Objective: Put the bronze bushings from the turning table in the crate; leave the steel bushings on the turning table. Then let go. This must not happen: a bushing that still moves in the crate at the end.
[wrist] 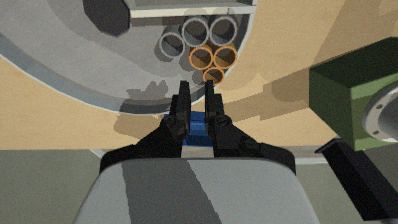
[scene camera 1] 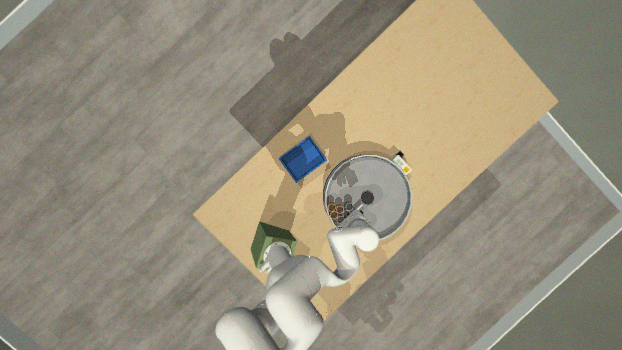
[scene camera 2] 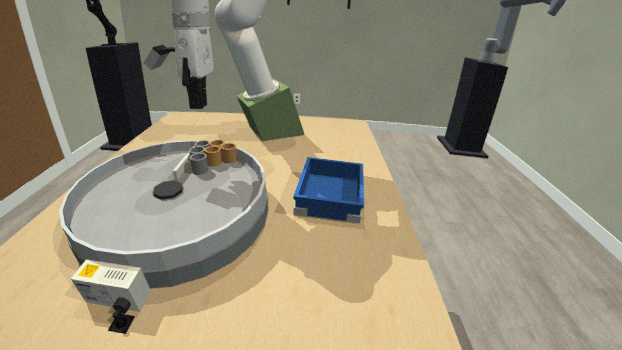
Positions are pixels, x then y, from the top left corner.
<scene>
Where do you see a grey turning table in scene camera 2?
124,210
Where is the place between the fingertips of my gripper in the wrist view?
197,92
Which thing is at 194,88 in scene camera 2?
My gripper.
</scene>
